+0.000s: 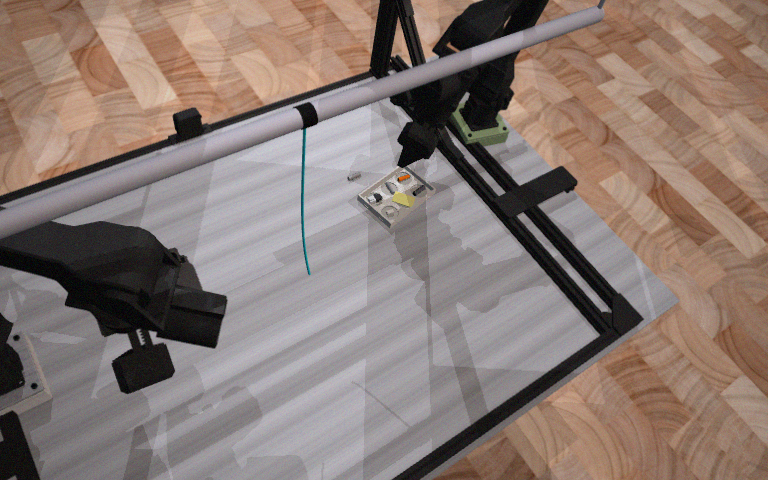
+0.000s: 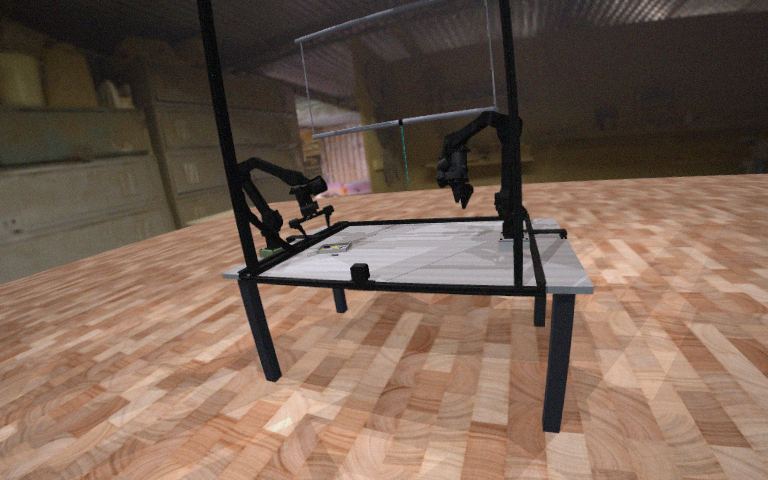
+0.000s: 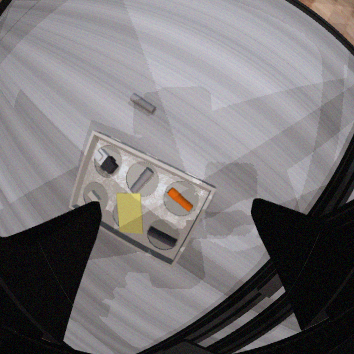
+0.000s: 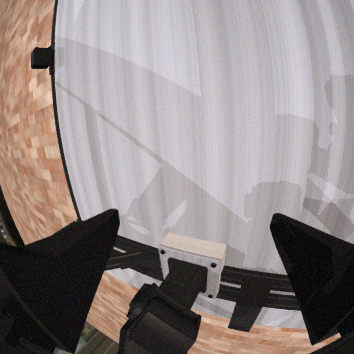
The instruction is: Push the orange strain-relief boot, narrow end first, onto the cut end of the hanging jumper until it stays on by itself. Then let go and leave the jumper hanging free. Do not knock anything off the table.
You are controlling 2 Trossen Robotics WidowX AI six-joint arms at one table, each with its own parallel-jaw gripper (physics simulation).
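Places are measured from the left arm's base along level axes (x ahead, y left, z up), in millimetres.
Pixels of known places: left gripper, fingertip midpoint: (image 1: 406,153) (image 2: 319,236) (image 3: 177,208); right gripper, fingertip midpoint: (image 2: 460,206) (image 4: 198,220); left arm's base, origin of the base link: (image 1: 478,118) (image 2: 274,247); right arm's base, origin of the base link: (image 2: 513,236) (image 4: 187,274).
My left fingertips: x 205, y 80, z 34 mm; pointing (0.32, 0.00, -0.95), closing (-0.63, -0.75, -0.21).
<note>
Ahead of a thing's pixels: the offset from my left fingertips to its top centre. "spot": to the spot under its first point.
The orange strain-relief boot {1 mm back, 10 mm left, 56 mm down} (image 1: 403,177) (image 3: 180,199) lies on its side in a round pocket at a corner of the small tray {27 mm ahead, 45 mm left, 52 mm down} (image 1: 374,213) (image 3: 150,159). Which end is narrow is too small to tell. The teal jumper {spot: 284 mm ahead, 257 mm left, 281 mm up} (image 1: 303,198) (image 2: 404,158) hangs from a black clamp {285 mm ahead, 253 mm left, 414 mm up} (image 1: 306,114), its cut end free above the table. My left gripper (image 3: 177,208) (image 2: 316,229) is open and empty above the tray; the boot shows between its spread fingers, lower down. My right gripper (image 4: 198,220) (image 2: 464,204) is open and empty, high on the other side, away from the jumper.
A grey sleeve {89 mm ahead, 20 mm right, 59 mm down} (image 1: 353,177) (image 3: 143,103) lies loose beside the tray. The tray also holds a yellow piece {18 mm ahead, 59 mm left, 61 mm down} (image 1: 403,199) (image 3: 130,213), a dark cylinder {18 mm back, 47 mm left, 55 mm down} (image 3: 162,236), a grey pin {34 mm ahead, 27 mm left, 56 mm down} (image 3: 142,179) and a black-and-silver part {72 mm ahead, 43 mm left, 54 mm down} (image 3: 108,163). The grey rail (image 1: 243,135) (image 2: 351,130) crosses above the table.
</note>
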